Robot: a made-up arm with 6 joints. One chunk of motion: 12 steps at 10 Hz.
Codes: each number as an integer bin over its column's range. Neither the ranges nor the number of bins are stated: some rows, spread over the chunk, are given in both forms.
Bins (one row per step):
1: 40 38 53 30 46 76
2: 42 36 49 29 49 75
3: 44 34 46 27 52 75
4: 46 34 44 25 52 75
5: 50 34 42 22 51 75
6: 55 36 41 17 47 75
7: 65 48 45 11 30 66
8: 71 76 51 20 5 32
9: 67 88 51 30 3 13
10: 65 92 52 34 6 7
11: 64 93 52 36 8 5
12: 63 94 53 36 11 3
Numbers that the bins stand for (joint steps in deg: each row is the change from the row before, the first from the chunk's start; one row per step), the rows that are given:
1: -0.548 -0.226 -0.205 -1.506 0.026 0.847
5: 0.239 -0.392 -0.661 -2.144 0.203 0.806
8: 1.894 1.347 -0.288 -2.304 -1.423 -0.975
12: 1.264 2.093 -0.205 -1.027 -1.211 -2.176
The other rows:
2: -0.391 -0.309 -0.371 -1.586 0.132 0.806
3: -0.233 -0.392 -0.495 -1.745 0.238 0.806
4: -0.076 -0.392 -0.578 -1.905 0.238 0.806
6: 0.633 -0.309 -0.702 -2.543 0.062 0.806
7: 1.421 0.188 -0.536 -3.022 -0.539 0.433
9: 1.579 1.844 -0.288 -1.506 -1.494 -1.762
10: 1.421 2.010 -0.246 -1.187 -1.388 -2.010
11: 1.342 2.052 -0.246 -1.027 -1.317 -2.093

